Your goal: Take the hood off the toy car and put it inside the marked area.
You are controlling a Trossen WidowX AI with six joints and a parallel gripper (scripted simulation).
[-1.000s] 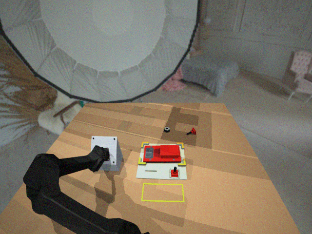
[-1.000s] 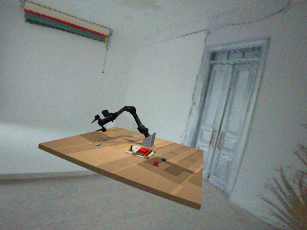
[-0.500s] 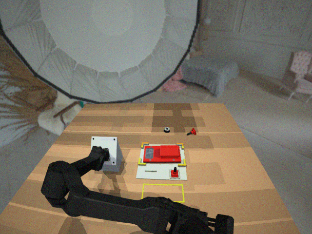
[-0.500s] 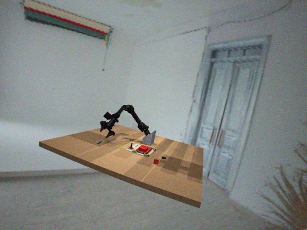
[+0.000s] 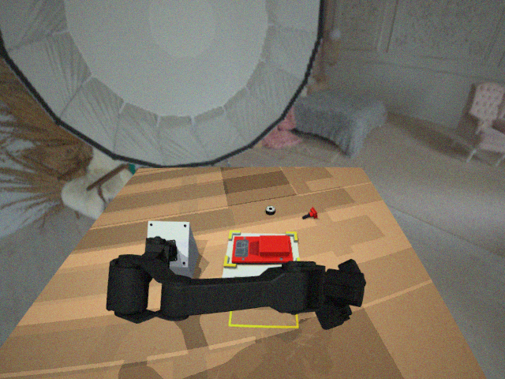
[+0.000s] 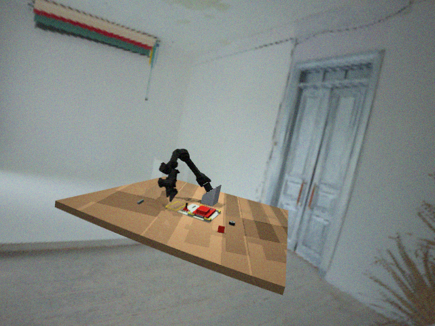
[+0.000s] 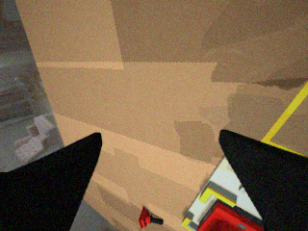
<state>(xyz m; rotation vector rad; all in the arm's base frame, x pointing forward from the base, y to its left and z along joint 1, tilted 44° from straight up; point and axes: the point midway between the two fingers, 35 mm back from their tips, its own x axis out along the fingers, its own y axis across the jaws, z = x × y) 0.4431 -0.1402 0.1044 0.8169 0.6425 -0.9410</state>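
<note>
Now: the red hood 120 mm behind my gripper tip, 210 mm to the left of it and 50 mm below it. Round my gripper tip: black wheel: 110 mm behind, 420 mm to the left, 80 mm below.
</note>
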